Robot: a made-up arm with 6 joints.
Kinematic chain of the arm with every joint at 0, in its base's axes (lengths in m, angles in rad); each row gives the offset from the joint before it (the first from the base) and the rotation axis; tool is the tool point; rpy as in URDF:
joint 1: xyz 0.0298 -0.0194 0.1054 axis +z
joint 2: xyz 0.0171 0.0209 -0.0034 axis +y
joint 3: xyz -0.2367 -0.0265 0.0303 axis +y
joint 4: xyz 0.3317 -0.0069 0.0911 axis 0.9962 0 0.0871
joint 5: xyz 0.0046 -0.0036 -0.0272 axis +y
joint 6: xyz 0.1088 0.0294 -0.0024 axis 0.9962 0 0.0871
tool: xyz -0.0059 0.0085 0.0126 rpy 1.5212 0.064 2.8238
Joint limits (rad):
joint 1: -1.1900..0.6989
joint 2: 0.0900..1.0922
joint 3: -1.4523..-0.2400
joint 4: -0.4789..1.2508
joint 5: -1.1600..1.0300
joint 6: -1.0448..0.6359
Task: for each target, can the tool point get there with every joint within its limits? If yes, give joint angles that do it. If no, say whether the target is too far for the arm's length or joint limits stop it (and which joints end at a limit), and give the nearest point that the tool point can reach.
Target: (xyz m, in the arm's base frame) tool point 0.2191 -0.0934 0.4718
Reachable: yes | joints -0.3797 0.5707 -0.7272 0.4049 -0.8329 -0.1491
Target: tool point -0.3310 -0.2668 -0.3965
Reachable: no: joint limits stop it (at a limit: joint 1, joint 2, joint 3, joint 4, joint 5, joint 6) | nearest point 0.0590 -0.2081 0.0144 | short by 0.569 m
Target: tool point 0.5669 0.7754 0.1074
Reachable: no: too far | nearest point 0.2798 0.2623 0.2292 | short by 0.600 m
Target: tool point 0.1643 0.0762 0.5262
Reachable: yes | joints 0.5326 0.4634 -0.8686 1.0456 -0.2635 -0.6688
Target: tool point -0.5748 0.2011 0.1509
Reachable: no: joint limits stop it (at a limit: joint 2, joint 3, joint 5) | nearest point -0.2576 0.0854 0.5460 | short by 0.520 m
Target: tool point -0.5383 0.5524 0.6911
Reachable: no: too far | nearest point -0.1863 0.1981 0.5549 | short by 0.518 m
